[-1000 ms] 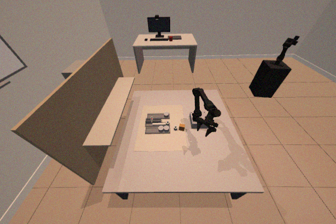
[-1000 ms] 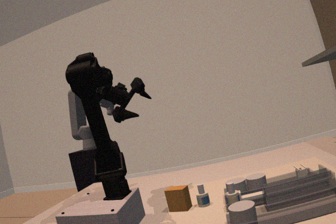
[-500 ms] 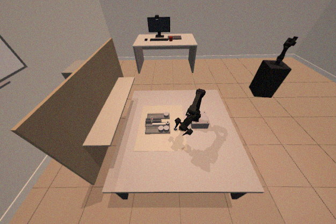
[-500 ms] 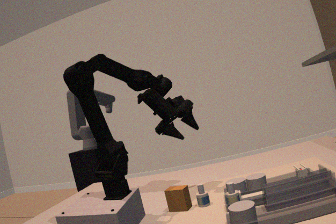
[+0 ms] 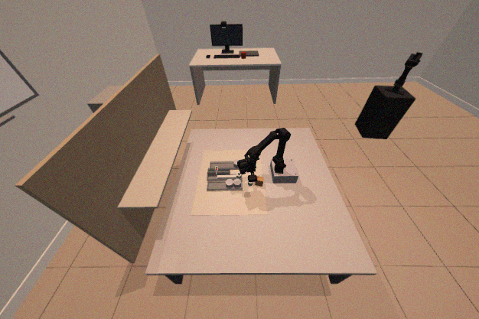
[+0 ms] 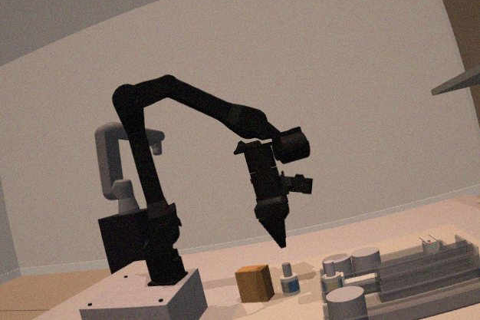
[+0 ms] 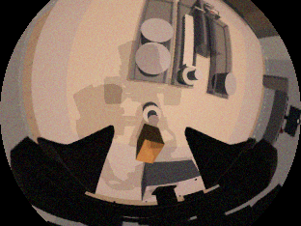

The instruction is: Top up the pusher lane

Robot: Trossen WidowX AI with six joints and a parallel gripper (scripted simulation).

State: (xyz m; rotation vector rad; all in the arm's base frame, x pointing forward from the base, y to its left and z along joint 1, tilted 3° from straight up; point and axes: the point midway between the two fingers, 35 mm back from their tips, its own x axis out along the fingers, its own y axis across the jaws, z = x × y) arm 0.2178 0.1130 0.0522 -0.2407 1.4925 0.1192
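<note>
Now: gripper tip 70 mm past the orange-brown block, 20 mm to the left of it and 70 mm above it. From my gripper tip the other things lie so: grey rack: 240 mm ahead, 60 mm to the right, 90 mm below; wooden shelf: 600 mm ahead, 10 mm to the left, 260 mm above; pusher plate: 200 mm ahead, 70 mm to the right, 60 mm below.
</note>
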